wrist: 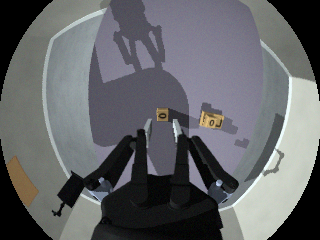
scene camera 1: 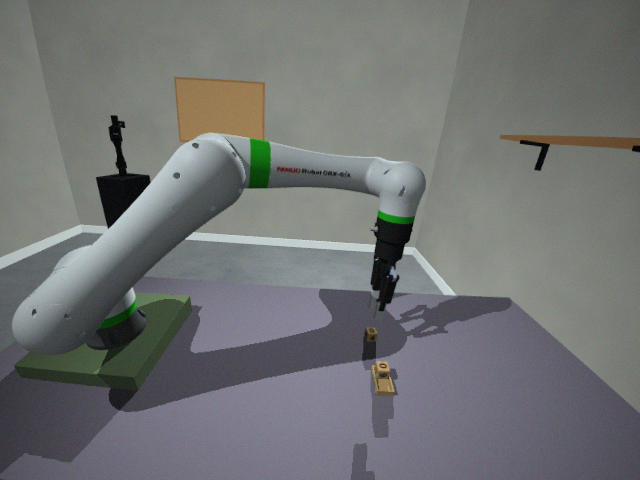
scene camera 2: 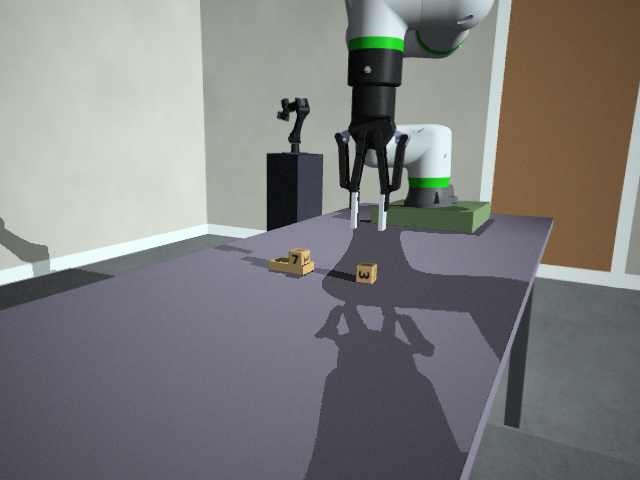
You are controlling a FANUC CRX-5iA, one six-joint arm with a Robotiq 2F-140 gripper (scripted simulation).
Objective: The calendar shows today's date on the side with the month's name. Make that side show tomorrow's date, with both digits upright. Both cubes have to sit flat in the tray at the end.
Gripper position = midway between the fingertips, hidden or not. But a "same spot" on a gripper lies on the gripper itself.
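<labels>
The wrist view shows my gripper. I find my gripper in scene camera 1 (375, 313) as well, and scene camera 2 shows my gripper too. On my gripper (wrist: 220, 185) is the same spot as my gripper (scene camera 2: 343, 138).
</labels>
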